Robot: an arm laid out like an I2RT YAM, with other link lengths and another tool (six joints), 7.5 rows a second.
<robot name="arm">
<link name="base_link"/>
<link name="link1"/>
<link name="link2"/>
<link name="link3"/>
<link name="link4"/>
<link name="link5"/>
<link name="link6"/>
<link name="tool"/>
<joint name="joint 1" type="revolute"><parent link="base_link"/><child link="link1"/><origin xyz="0 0 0.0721"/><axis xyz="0 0 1"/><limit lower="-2.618" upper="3.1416"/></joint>
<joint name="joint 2" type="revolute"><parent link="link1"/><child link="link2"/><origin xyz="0.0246 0.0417 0.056"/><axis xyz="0 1 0"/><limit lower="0" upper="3.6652"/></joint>
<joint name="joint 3" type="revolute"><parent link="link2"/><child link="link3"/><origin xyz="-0.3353 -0.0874 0"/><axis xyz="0 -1 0"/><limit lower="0" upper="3.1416"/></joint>
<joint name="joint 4" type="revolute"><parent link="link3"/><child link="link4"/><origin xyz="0.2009 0.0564 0.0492"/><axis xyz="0 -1 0"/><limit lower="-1.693" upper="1.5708"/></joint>
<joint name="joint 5" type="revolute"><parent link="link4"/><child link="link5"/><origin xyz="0.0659 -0.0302 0.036"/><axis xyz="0 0 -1"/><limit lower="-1.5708" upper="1.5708"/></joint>
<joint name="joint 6" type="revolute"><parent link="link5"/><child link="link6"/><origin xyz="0.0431 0 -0.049"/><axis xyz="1 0 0"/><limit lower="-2.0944" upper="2.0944"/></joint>
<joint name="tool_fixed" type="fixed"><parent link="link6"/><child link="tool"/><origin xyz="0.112 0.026 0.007" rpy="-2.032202 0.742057 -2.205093"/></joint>
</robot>
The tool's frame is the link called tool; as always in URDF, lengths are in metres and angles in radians.
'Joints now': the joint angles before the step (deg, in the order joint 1, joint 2, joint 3, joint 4, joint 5, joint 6). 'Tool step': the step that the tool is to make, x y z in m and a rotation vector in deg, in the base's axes. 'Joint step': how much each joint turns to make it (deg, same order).
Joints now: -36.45, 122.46, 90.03, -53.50, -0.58, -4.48
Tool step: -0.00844, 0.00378, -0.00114, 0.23, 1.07, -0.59
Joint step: -0.09, -0.85, -1.87, 0.02, 0.48, 0.47
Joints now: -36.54, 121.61, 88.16, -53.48, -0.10, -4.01
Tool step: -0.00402, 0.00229, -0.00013, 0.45, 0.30, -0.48
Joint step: -0.14, -0.45, -0.91, -0.05, -0.17, 0.35
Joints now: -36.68, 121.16, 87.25, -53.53, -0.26, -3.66
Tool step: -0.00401, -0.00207, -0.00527, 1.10, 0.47, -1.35
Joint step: -0.81, 0.61, -0.48, 0.06, -0.57, 0.56
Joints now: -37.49, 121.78, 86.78, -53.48, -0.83, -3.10
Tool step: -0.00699, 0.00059, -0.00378, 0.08, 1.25, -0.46
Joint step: -0.28, -0.10, -1.24, 0.10, 0.70, 0.17
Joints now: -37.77, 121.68, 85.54, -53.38, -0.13, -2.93
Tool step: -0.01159, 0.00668, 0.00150, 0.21, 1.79, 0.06
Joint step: 0.11, -1.28, -1.93, -0.89, 0.93, 0.05
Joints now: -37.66, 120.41, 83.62, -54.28, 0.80, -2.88
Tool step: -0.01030, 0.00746, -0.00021, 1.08, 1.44, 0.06
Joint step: -0.05, -0.86, -1.82, -0.84, 0.03, -0.11
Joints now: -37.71, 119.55, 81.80, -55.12, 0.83, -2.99
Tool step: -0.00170, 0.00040, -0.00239, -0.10, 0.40, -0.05
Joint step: 0.02, 0.07, -0.59, 0.40, 0.32, 0.09
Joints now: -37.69, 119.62, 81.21, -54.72, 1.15, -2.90
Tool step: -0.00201, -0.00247, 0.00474, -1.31, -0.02, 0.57
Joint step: -0.06, -0.85, 0.05, -0.07, 1.05, -0.58
